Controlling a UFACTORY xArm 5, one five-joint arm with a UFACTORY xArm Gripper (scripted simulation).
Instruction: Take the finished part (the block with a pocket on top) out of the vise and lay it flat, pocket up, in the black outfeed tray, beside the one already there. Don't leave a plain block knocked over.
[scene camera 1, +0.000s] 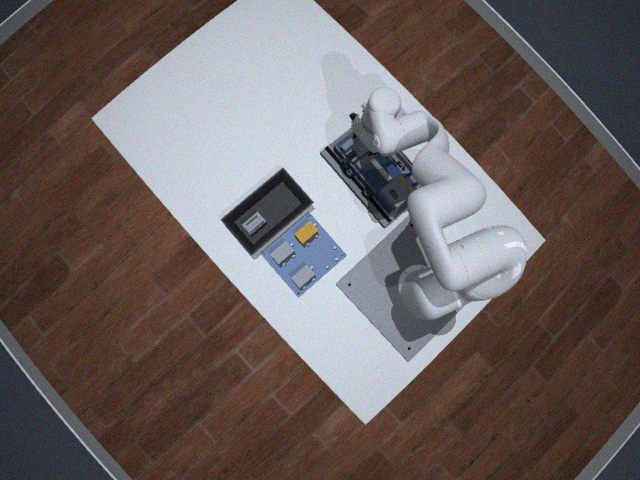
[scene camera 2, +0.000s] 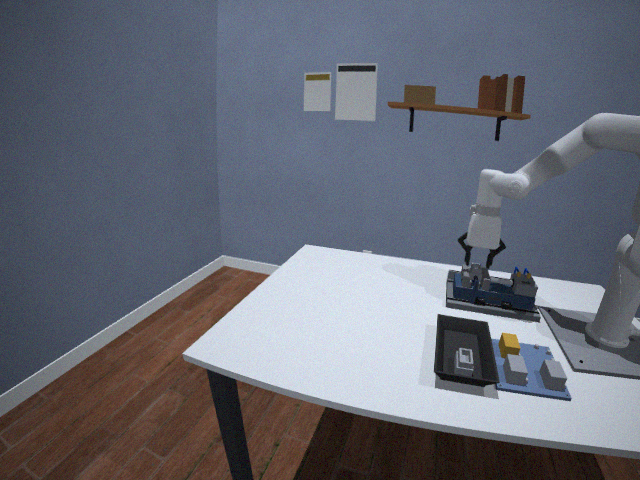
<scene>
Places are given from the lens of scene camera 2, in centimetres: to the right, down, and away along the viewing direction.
blue fixture plate (scene camera 2: 533, 358): 53, 29, 66
</scene>
